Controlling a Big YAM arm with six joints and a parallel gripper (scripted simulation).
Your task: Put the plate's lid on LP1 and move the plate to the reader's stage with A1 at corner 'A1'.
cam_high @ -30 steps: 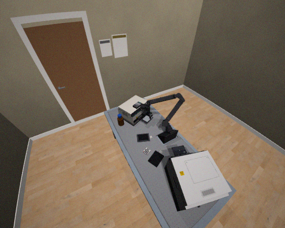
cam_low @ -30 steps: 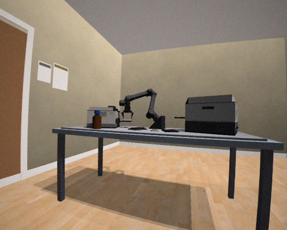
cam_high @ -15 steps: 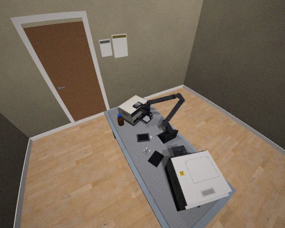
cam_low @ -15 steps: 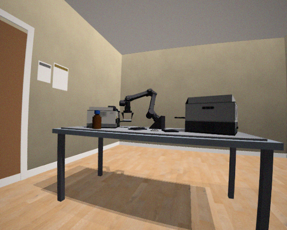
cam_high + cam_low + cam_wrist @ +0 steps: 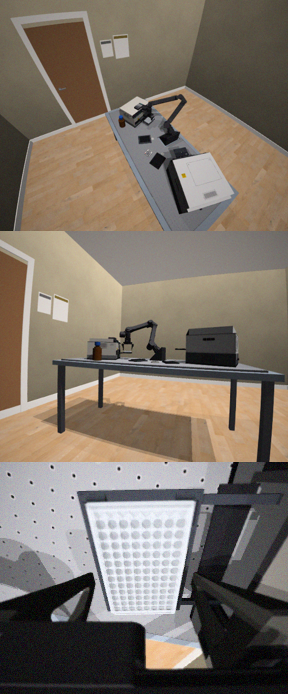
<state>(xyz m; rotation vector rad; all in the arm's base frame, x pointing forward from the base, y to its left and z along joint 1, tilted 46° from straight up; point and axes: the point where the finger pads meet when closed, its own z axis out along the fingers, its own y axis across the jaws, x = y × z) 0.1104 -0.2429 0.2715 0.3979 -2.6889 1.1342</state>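
My gripper is now 2 cm above the well plate. Also, from my hand: brown capped bottle 35 cm ahead, 18 cm to the right; grey-blue LP1 pad 21 cm to the left, 20 cm ahead, 10 cm below; dark see-through lid 21 cm to the left, 20 cm ahead, 9 cm below.
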